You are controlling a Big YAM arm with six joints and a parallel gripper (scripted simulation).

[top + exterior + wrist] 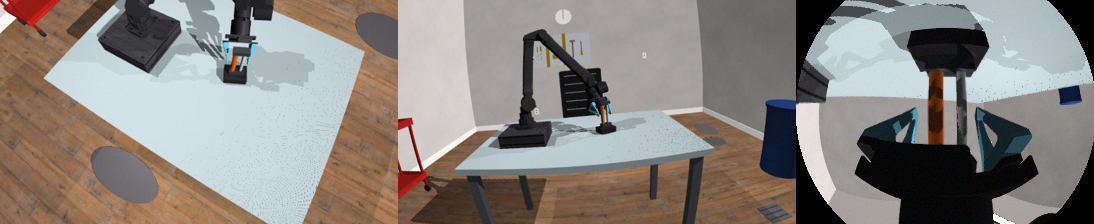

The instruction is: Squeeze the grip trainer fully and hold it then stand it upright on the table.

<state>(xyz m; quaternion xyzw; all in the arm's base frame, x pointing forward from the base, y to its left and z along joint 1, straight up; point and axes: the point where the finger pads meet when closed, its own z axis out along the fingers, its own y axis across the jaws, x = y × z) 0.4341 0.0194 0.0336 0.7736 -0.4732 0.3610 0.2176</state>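
My gripper is now 10 mm short of the grip trainer and 10 mm above it. From my hand the other things lie so: thin grey bar: 20 mm ahead, 10 mm to the left.
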